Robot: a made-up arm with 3 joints.
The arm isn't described. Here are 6 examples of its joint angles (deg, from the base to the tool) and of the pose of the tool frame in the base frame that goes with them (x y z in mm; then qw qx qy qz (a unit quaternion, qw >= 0)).
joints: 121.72 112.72 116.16
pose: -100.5 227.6 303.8 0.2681 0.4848 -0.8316 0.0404
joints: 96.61 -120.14 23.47
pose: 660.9 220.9 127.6 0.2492 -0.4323 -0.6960 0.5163
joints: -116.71 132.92 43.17
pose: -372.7 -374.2 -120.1 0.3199 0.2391 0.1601 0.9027
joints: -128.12 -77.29 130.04
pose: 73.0 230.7 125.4 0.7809 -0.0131 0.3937 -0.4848
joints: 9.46 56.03 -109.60
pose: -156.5 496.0 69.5 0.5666 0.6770 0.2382 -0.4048
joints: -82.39 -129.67 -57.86
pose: 454.3 -131.5 701.9 0.1446 0.3999 -0.8844 -0.1923
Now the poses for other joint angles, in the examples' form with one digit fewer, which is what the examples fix.
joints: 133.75 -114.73 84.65
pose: 406 196 330 0.177 0.509 0.766 -0.350
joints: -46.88 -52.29 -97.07
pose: 127 546 398 0.278 0.854 -0.399 0.187
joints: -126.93 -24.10 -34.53
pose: 172 264 880 0.158 0.965 -0.144 -0.151
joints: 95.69 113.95 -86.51
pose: -212 125 -383 0.543 -0.044 -0.016 -0.838
